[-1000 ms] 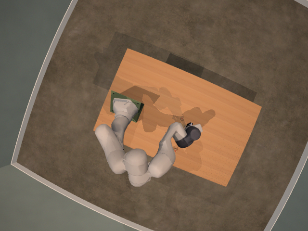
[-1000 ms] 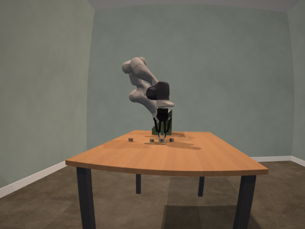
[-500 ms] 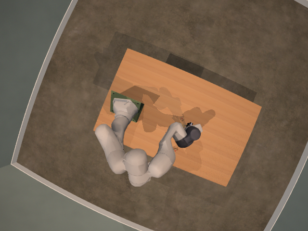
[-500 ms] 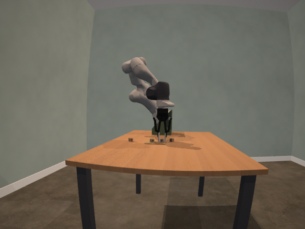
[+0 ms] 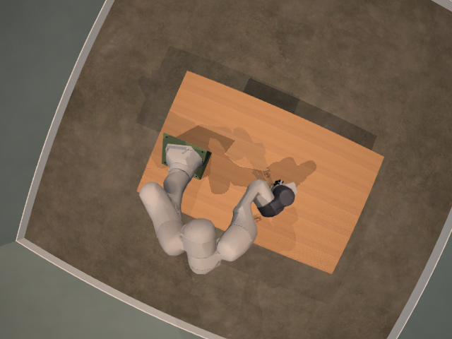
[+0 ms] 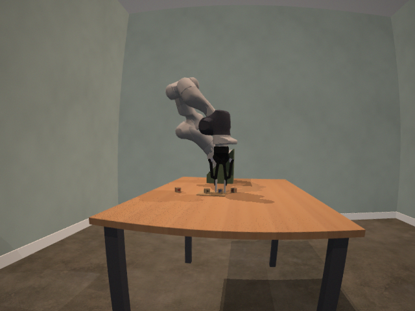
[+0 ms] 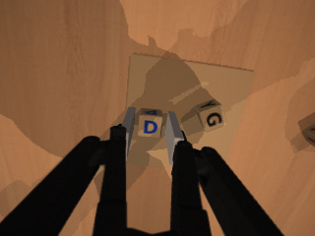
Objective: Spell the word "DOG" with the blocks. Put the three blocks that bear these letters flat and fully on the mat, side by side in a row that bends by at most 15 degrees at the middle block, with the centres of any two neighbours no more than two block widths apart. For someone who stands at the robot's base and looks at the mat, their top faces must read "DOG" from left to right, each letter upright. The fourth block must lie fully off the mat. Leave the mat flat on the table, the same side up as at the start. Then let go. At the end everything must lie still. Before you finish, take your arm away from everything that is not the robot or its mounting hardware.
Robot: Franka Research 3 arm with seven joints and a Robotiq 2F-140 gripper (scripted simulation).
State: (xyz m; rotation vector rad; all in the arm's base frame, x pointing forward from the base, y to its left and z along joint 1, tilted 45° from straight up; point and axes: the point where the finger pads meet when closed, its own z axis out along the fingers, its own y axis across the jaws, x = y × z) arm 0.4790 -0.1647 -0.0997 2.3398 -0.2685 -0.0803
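The mat is 40 mm to the right of my hand, 40 mm below it and 10 mm behind it. Also, from my hand: G block (70 mm to the right, 20 mm below, 10 mm ahead).
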